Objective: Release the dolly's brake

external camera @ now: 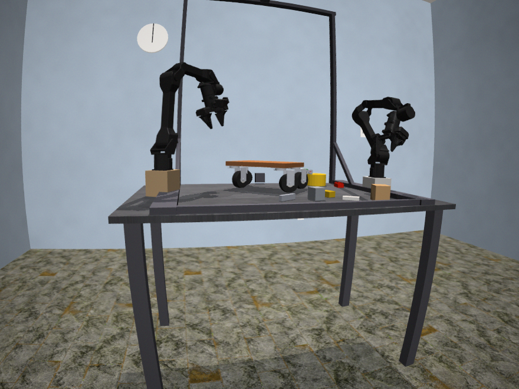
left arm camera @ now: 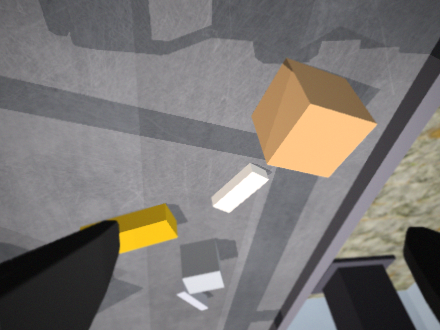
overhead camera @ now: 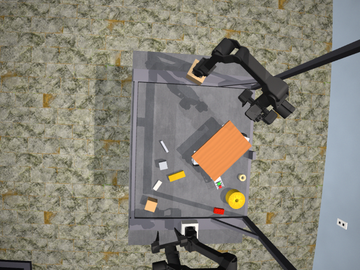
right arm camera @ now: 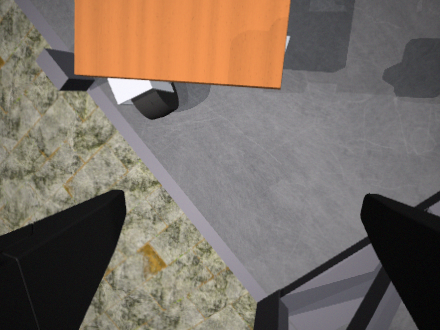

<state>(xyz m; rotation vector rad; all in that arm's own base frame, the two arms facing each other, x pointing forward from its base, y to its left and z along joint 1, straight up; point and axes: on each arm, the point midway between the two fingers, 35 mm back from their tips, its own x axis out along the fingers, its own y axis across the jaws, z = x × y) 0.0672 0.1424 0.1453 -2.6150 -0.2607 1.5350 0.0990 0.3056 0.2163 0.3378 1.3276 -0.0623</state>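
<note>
Now: the brake pedal 300 mm behind my left hand, 240 mm to the right of it and 130 mm below it. Round my left hand: grey cube: 30 mm ahead, 340 mm to the right, 190 mm below; then tan cube: 100 mm ahead, 90 mm to the right, 180 mm below; then yellow bar: 50 mm behind, 270 mm to the right, 200 mm below.
</note>
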